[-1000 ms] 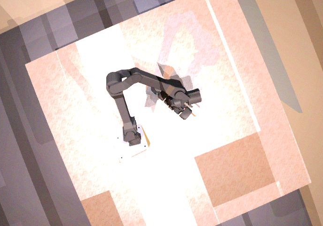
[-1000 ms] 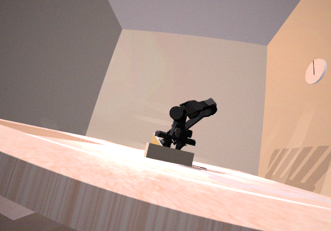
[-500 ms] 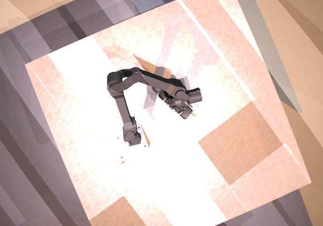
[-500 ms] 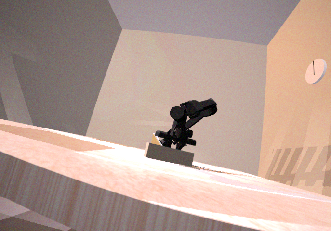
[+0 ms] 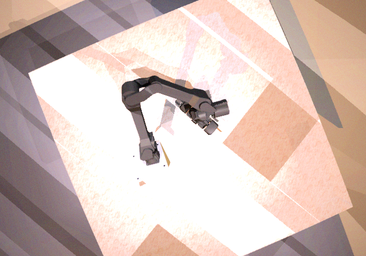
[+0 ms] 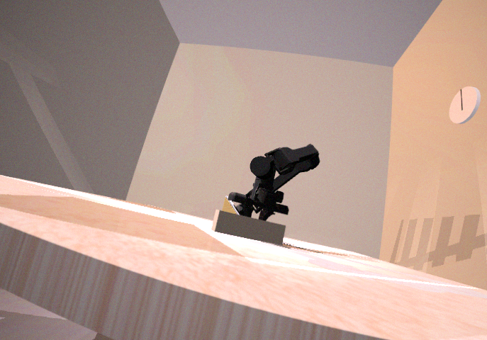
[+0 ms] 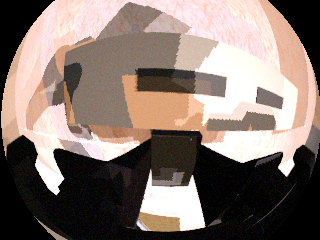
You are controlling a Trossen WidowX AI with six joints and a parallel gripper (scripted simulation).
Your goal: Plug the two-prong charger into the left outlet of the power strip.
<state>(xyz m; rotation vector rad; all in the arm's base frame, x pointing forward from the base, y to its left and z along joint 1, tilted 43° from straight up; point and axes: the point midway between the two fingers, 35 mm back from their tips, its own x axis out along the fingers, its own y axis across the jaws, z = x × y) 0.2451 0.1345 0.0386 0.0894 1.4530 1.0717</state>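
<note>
The two-prong charger is 10 mm ahead of my gripper tip, 10 mm to the left of it and 10 mm above it.
</note>
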